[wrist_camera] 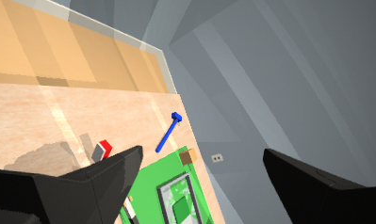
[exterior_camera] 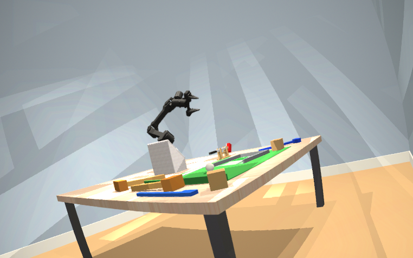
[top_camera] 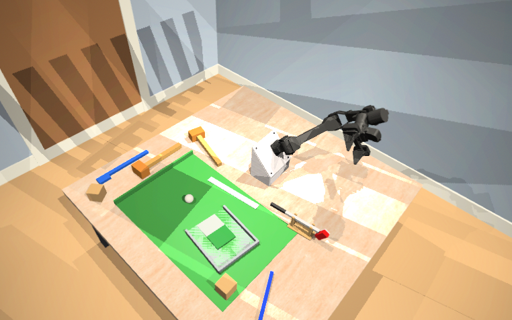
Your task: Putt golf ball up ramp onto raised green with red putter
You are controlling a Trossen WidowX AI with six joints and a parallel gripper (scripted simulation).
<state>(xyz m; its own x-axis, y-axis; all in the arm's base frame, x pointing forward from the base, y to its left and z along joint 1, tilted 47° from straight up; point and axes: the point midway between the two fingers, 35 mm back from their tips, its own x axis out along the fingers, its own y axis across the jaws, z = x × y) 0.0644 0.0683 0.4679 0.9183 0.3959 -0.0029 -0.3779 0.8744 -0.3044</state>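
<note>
Now: gripper tip 45 cm to the left of the white bar, 40 cm above it and 18 cm short of it. Round my gripper tip: green mat: 45 cm to the right, 40 cm below, 38 cm ahead; then blue putter: 54 cm ahead, 39 cm below, 1 cm to the left; then white golf ball: 57 cm to the right, 38 cm below, 36 cm ahead.
</note>
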